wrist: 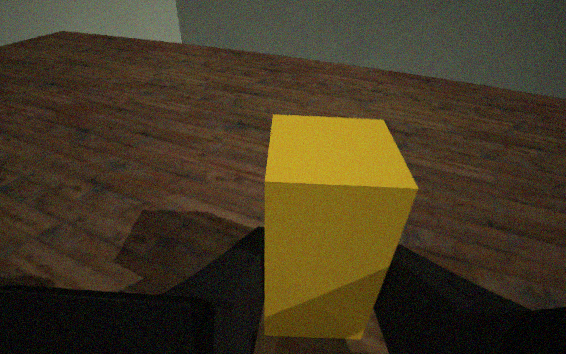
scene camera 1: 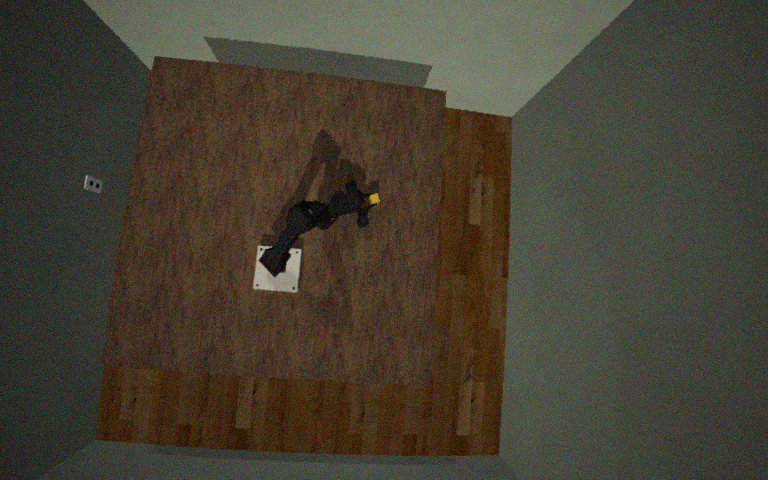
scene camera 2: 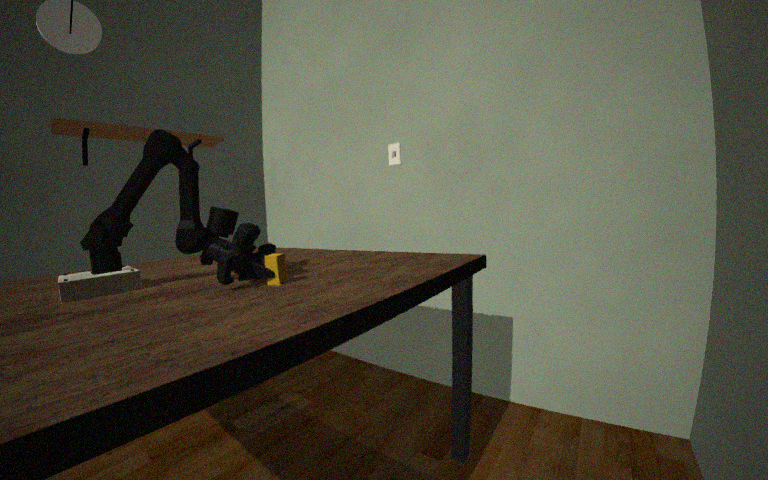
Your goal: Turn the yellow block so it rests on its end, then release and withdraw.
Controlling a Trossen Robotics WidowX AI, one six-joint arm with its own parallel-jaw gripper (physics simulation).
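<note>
The yellow block point(scene camera 1: 374, 198) point(scene camera 2: 275, 268) point(wrist: 335, 225) is upright, its long side close to vertical and a small end face on top. In the scene camera 2 view its lower end is at or very near the table top point(scene camera 2: 351, 283); I cannot tell whether it touches. My gripper point(scene camera 1: 371, 200) point(scene camera 2: 270, 270) point(wrist: 315, 241) is shut on the block, with one dark finger at each side of its lower part in the wrist view. The gripper reaches the block from the arm's side, tilted slightly down. The block's far faces are hidden.
The arm's white base plate point(scene camera 1: 291, 277) point(scene camera 2: 101, 285) is on the table. The table's right edge lies beyond the block in the scene camera 1 view. A wooden wall shelf point(scene camera 2: 124, 133) is behind the arm, and the block's shadow point(wrist: 180, 240) falls on the table.
</note>
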